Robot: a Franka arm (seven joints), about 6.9 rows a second.
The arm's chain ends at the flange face. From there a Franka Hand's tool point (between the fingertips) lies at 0.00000 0.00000 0.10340 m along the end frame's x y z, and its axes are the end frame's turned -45 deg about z.
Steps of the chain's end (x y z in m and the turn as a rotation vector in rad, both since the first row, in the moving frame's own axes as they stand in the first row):
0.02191, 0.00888, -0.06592, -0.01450, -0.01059, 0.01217
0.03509, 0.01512, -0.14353, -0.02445, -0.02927, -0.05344
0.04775, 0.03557, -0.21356, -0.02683, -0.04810, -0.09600
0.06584, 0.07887, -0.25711, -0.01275, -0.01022, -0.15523
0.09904, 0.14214, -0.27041, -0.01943, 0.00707, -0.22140
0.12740, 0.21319, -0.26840, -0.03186, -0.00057, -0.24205
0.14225, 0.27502, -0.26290, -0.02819, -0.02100, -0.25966
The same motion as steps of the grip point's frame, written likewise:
0.00738, 0.02205, -0.06594, -0.00276, -0.01774, 0.01217
0.01019, 0.03526, -0.14361, 0.00341, -0.03799, -0.05344
0.00307, 0.05763, -0.21372, 0.01504, -0.05298, -0.09600
-0.01087, 0.10264, -0.25712, -0.00179, -0.01624, -0.15523
-0.03116, 0.17256, -0.27043, -0.01874, -0.00874, -0.22140
-0.06273, 0.24338, -0.26845, -0.02213, -0.02293, -0.24205
-0.09737, 0.29604, -0.26296, -0.00508, -0.03478, -0.25966

